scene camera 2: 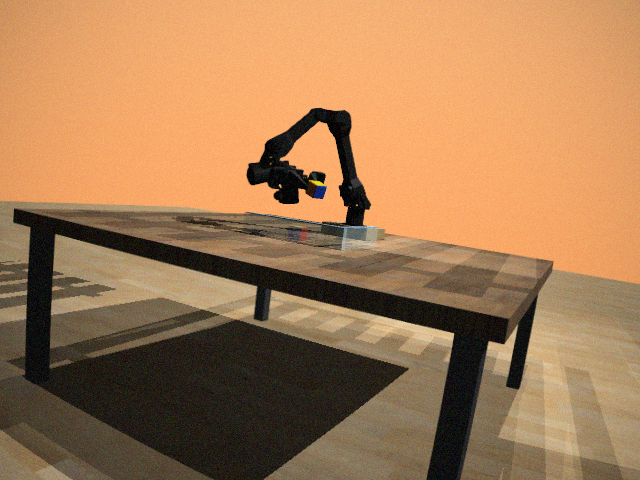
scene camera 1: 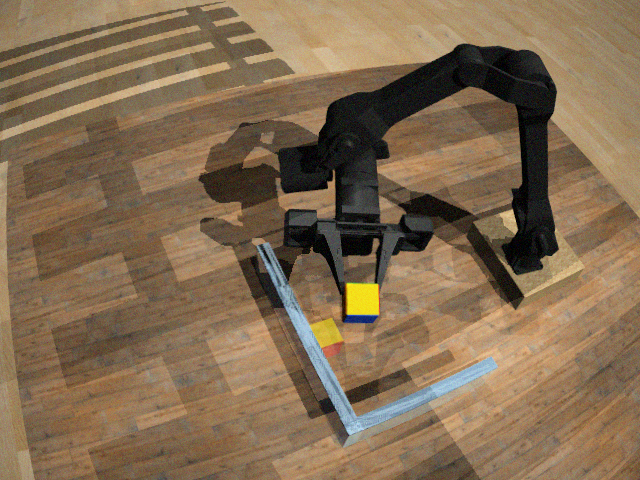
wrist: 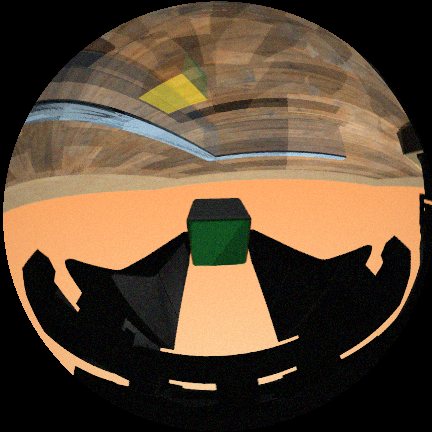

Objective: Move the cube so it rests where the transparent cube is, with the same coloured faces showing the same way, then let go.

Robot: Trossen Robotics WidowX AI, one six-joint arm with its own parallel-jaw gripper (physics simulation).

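Seen in the pictures: gripper, between the fingertips: (scene camera 2: 313, 188) (scene camera 1: 359, 294) (wrist: 218, 236); arm's base, origin of its link: (scene camera 2: 354, 225) (scene camera 1: 522, 257).
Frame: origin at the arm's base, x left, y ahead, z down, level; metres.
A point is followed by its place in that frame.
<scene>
The cube (scene camera 1: 361, 303) @(x 0.098, y 0.354, z -0.124 m) (scene camera 2: 316, 189) @(x 0.105, y 0.370, z -0.108 m) (wrist: 219, 242) @(x 0.068, y 0.345, z -0.110 m) is held well above the table. Its top is yellow; a blue face points away from the gripper, a green face towards the wrist camera, and a thin red edge shows at its right in scene camera 1. My gripper (scene camera 1: 361, 290) @(x 0.076, y 0.347, z -0.108 m) (scene camera 2: 314, 187) @(x 0.076, y 0.347, z -0.108 m) (wrist: 218, 236) @(x 0.076, y 0.347, z -0.108 m) is shut on it, reaching out at a shallow angle. The transparent cube (scene camera 1: 328, 336) @(x 0.068, y 0.370, z 0.002 m) (scene camera 2: 298, 234) (wrist: 173, 94) @(x 0.060, y 0.373, z 0.002 m) is on the table, lower and to the left of the held cube in scene camera 1. It has a yellow top, with red, blue and green sides showing across the views, and is turned relative to the held cube.
An L-shaped see-through wall with pale blue top edges (scene camera 1: 294, 308) @(x 0.026, y 0.410, z -0.018 m) (scene camera 2: 344, 239) @(x 0.224, y 0.378, z 0.012 m) (wrist: 150, 129) @(x 0.074, y 0.400, z -0.019 m) stands on the table (scene camera 1: 155, 361) @(x 0.048, y 0.619, z 0.041 m) (scene camera 2: 310, 286) @(x 0.445, y 0.789, z 0.059 m). Its long side runs close beside the transparent cube. The arm's base block (scene camera 1: 560, 264) @(x 0.031, y -0.077, z 0.000 m) is at the right in scene camera 1.
</scene>
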